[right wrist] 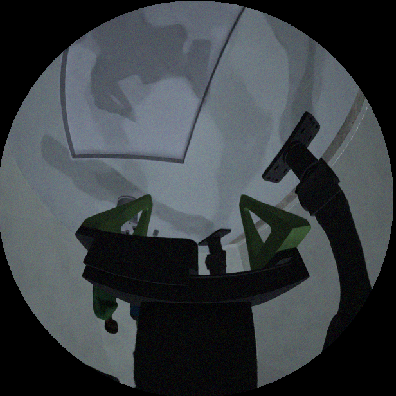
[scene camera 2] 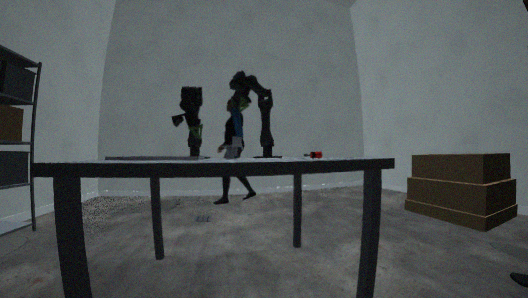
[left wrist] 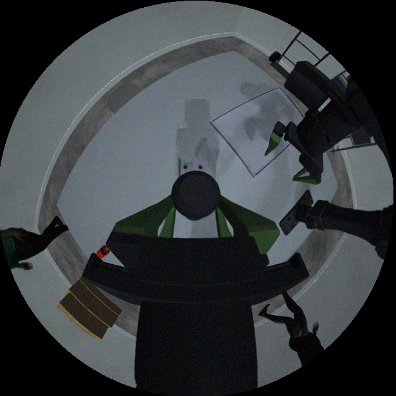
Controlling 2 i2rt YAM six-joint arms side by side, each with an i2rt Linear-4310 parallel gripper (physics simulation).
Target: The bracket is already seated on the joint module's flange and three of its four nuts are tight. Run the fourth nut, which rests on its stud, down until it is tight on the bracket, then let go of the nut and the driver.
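Frame: origin at the left arm's base, x ahead, y left, z up, level; millimetres.
Where they show: left gripper, fingertip midpoint: (scene camera 2: 235, 112); right gripper, fingertip midpoint: (scene camera 2: 198, 138); left arm's base at its link origin: (scene camera 2: 267, 157).
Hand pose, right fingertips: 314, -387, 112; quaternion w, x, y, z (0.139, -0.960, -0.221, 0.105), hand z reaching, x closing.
Note:
Each offset is from my right fingertips to the top centre of the thing, as dx, dy, dz.
My left gripper (scene camera 2: 240, 104) (left wrist: 195, 198) is shut on the blue driver {+20, +224, +169} (scene camera 2: 237, 124) (right wrist: 135, 311), which stands roughly upright; its round dark end cap fills the middle of the left wrist view. The driver's lower end meets the grey bracket (scene camera 2: 237, 141) on the joint module {+77, +198, -38} (scene camera 2: 231, 152) (right wrist: 126, 201). In the left wrist view, part of the pale bracket (left wrist: 193, 167) shows two dark spots beyond the cap. The fourth nut and the driver's tip cannot be made out. My right gripper (scene camera 2: 195, 131) (left wrist: 280, 166) (right wrist: 195, 198) is open and empty, away from the module.
A flat tray (scene camera 2: 145, 158) (left wrist: 232, 149) (right wrist: 127, 159) lies on the table (scene camera 2: 215, 169) near the right arm. A red-handled tool {+8, +619, -78} (scene camera 2: 316, 155) (left wrist: 103, 251) lies at the picture's right in the scene view. Brown boxes (scene camera 2: 445, 192) (left wrist: 90, 307) stand on the floor. A person (scene camera 2: 229, 131) is behind the table.

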